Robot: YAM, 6 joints.
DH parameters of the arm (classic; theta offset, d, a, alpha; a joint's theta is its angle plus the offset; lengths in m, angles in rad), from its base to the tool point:
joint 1: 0 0.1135 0.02 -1.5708
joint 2: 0 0 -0.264 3.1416
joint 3: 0.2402 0 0.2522 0
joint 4: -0.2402 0 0.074 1.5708
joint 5: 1.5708 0 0 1.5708
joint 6: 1.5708 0.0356 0 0
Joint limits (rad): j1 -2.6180..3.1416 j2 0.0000..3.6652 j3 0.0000..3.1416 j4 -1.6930..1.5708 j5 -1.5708..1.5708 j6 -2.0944..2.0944
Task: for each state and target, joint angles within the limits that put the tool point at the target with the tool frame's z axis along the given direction. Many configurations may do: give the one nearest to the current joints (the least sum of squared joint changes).
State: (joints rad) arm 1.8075 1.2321 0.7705 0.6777 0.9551 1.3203
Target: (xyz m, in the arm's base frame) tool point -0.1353 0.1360 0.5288 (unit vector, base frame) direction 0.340 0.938 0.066
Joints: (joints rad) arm 2.5335 1.1368 1.5585 -0.1702 1.3024 1.3203
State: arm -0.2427 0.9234 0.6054 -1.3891 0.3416 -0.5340
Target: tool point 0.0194 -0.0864 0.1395 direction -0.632 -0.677 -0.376
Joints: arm -0.9785 0.4964 0.1702 -0.7375 1.1259 -0.5340
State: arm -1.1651 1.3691 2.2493 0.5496 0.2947 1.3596
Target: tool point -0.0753 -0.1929 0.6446 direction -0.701 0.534 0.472
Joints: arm -1.8040 2.0244 2.8282 1.4153 0.9369 1.3596
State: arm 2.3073 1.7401 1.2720 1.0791 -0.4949 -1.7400
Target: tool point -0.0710 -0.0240 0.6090 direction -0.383 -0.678 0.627
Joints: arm 3.1391 0.9323 1.5947 0.3620 -0.7466 -1.7400
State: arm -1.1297 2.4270 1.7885 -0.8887 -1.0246 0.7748
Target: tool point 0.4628 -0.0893 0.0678 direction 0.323 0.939 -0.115
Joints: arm -0.2655 2.4562 1.6065 -0.2051 -1.4382 0.7748
